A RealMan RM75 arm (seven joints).
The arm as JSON. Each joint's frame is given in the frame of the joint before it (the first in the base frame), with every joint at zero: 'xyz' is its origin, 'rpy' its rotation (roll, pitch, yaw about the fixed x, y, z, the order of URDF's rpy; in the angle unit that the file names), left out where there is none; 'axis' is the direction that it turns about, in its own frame. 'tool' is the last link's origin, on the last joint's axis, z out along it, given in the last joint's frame.
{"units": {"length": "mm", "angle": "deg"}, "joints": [
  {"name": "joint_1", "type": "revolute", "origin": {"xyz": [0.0, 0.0, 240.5]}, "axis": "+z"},
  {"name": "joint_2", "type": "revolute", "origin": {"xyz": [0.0, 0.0, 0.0]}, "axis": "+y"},
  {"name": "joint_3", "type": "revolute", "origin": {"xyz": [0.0, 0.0, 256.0]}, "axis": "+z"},
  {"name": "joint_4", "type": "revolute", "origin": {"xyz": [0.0, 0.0, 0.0]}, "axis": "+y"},
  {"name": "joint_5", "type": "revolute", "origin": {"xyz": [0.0, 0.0, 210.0]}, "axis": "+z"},
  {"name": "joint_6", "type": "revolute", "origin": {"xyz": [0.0, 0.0, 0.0]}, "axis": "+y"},
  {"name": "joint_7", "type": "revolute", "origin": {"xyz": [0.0, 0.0, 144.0]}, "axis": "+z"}
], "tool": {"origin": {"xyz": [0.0, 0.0, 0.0]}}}
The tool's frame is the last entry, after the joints.
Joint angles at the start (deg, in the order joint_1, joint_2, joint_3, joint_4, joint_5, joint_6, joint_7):
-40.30 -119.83 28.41 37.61 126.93 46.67 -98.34
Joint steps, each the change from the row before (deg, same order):
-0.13 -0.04 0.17 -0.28 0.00 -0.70 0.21
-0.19 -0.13 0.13 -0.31 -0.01 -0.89 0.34
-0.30 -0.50 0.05 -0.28 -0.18 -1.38 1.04
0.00 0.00 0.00 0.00 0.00 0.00 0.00
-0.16 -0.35 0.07 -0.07 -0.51 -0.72 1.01
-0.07 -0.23 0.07 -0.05 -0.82 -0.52 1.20
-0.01 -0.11 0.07 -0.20 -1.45 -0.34 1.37
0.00 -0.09 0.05 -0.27 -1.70 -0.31 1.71
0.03 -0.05 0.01 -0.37 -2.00 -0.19 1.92
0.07 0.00 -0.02 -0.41 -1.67 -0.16 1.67
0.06 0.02 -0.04 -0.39 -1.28 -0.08 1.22
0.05 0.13 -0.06 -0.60 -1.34 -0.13 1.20
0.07 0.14 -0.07 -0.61 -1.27 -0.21 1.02
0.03 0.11 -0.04 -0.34 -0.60 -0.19 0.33
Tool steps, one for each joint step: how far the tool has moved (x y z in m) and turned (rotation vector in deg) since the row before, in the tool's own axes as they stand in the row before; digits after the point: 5 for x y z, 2 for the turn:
-0.00023 0.00018 0.00123 0.37 -0.08 0.24
-0.00024 0.00064 0.00169 0.45 -0.04 0.30
-0.00044 0.00260 0.00298 0.61 0.16 0.70
0.00000 0.00000 0.00000 0.00 0.00 0.00
0.00049 0.00212 0.00172 0.24 0.37 0.56
0.00087 0.00129 0.00102 0.18 0.53 0.54
0.00120 0.00097 0.00069 0.04 0.83 0.19
0.00125 0.00093 0.00065 0.03 0.94 0.29
0.00116 0.00087 0.00049 -0.04 1.06 0.18
0.00028 0.00032 0.00021 0.03 0.80 0.13
-0.00012 0.00025 0.00012 0.00 0.57 -0.02
-0.00051 -0.00029 0.00008 0.06 0.51 -0.15
-0.00082 -0.00068 -0.00005 0.17 0.43 -0.30
-0.00046 -0.00079 -0.00008 0.19 0.17 -0.30

